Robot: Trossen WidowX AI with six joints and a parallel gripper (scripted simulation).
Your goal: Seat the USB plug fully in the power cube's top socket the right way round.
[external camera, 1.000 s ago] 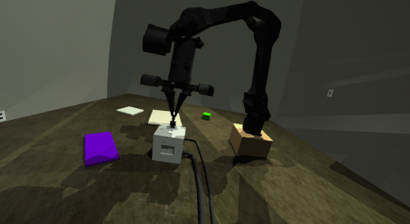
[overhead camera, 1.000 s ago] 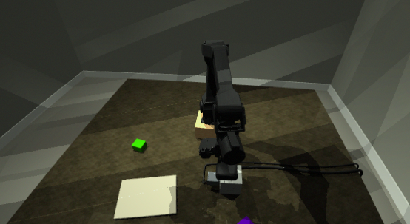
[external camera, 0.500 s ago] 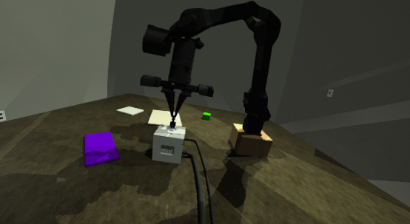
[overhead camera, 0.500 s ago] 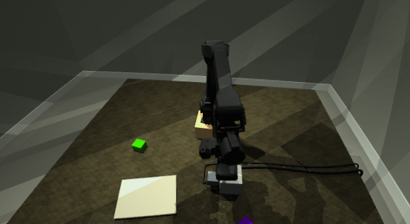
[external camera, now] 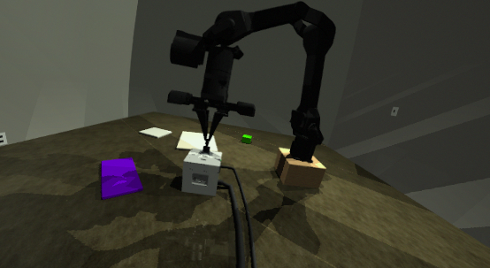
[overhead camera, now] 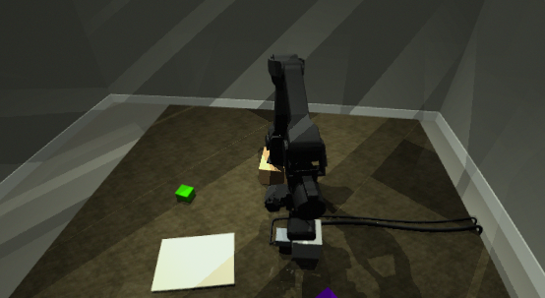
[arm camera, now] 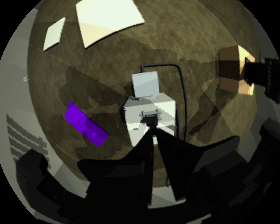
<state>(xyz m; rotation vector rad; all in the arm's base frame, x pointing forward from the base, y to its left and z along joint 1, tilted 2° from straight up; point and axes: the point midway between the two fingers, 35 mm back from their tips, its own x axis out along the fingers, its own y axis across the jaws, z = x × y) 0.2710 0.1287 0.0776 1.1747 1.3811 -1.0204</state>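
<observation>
The dark USB plug is 20 mm below my gripper tip. Also, from my gripper tip: purple flat block 180 mm ahead, 110 mm below, 70 mm to the left; cream sheet 270 mm to the right, 120 mm ahead, 110 mm below; small green cube 410 mm to the right, 90 mm below, 80 mm behind.
</observation>
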